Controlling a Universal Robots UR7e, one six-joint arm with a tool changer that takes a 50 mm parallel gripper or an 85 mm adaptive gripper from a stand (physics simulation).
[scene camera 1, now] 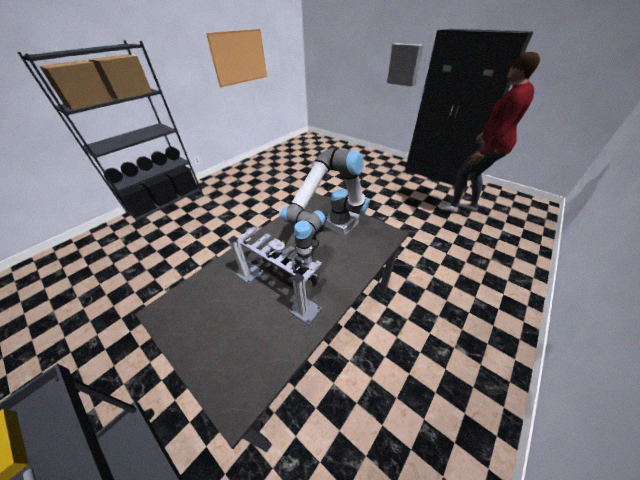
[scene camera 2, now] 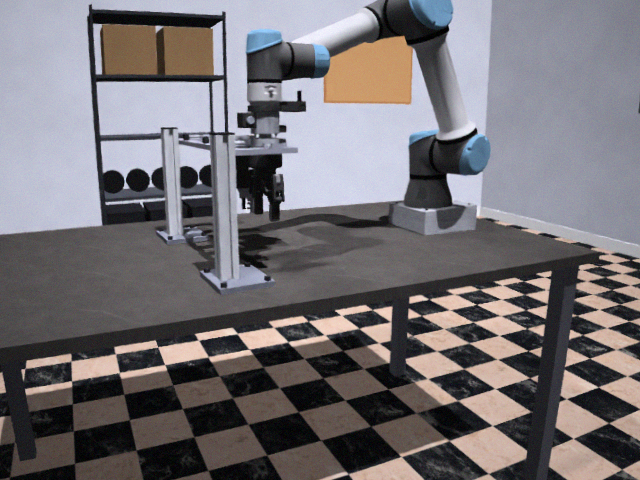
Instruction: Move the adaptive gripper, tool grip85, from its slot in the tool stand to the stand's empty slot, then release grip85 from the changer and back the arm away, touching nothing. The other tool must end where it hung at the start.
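Seen in the pictures: arm's base, link origin: (scene camera 1: 339, 217) (scene camera 2: 427, 204).
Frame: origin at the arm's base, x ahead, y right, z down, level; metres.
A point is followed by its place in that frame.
The tool stand (scene camera 1: 300, 294) {x 0.712, y -0.375, z -0.143 m} (scene camera 2: 224, 206) {x 0.701, y -0.376, z -0.097 m} stands on the table, a crossbar with forked slots on two posts. The arm's changer (scene camera 1: 304, 251) {x 0.616, y -0.316, z -0.328 m} (scene camera 2: 267, 119) {x 0.594, y -0.319, z -0.269 m} is upright and down on the tool in the slot nearest scene camera 2, with no gap visible between them. That tool looks like the adaptive gripper grip85 (scene camera 1: 313, 279) {x 0.596, y -0.351, z -0.130 m} (scene camera 2: 267, 206) {x 0.597, y -0.334, z -0.084 m}; it hangs below the slot plate with its black fingers apart and empty. The other tool (scene camera 1: 276, 244) {x 0.624, y -0.091, z -0.226 m} hangs in the middle slot and is mostly hidden in the scene camera 2 view. The far end slot looks empty.
The arm's base (scene camera 1: 341, 224) {x 0.053, y -0.063, z -0.005 m} (scene camera 2: 433, 219) {x 0.043, y -0.106, z 0.026 m} is bolted to the table (scene camera 1: 206, 351) {x 1.178, y -0.171, z 0.072 m} (scene camera 2: 361, 273) {x 0.400, y -0.389, z 0.072 m} behind the stand. A shelf rack (scene camera 1: 129, 137) (scene camera 2: 96, 103) is by the wall. A person (scene camera 1: 509, 118) stands near a black cabinet (scene camera 1: 439, 103).
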